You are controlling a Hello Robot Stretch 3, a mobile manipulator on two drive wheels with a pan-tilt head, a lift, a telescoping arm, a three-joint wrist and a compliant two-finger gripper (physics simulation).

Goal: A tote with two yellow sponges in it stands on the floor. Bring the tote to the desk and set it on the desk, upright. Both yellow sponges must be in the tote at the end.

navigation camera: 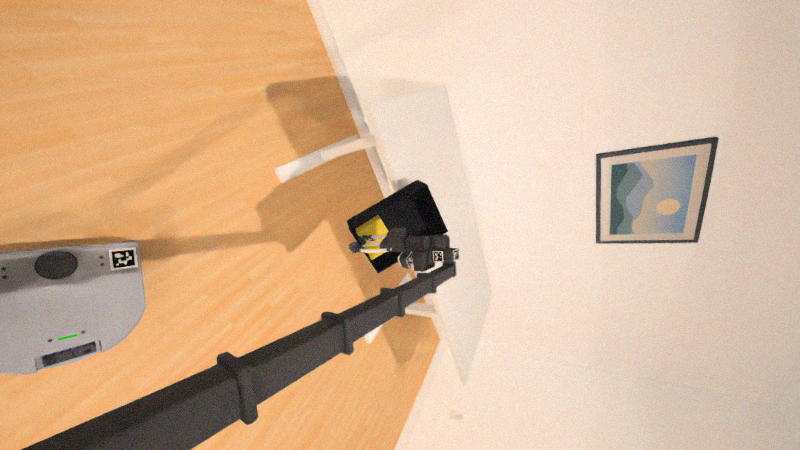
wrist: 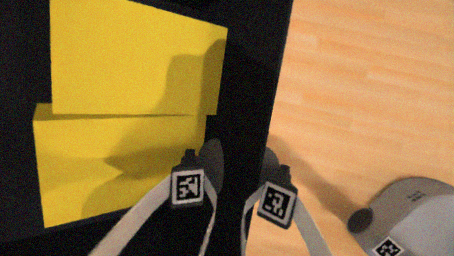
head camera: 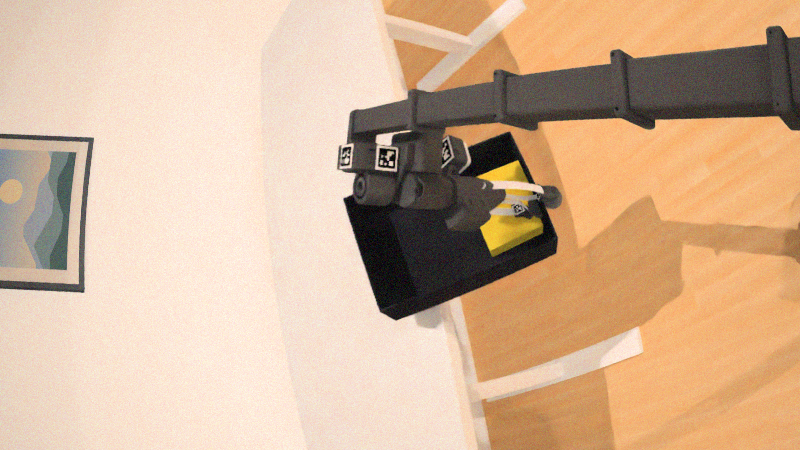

gripper: navigation camera; wrist; head camera 550, 202
black tote: navigation camera 412, 207; wrist; head camera
same spot on gripper: (navigation camera: 354, 246) = (wrist: 263, 184)
same spot on black tote: (wrist: 255, 44) = (head camera: 519, 157)
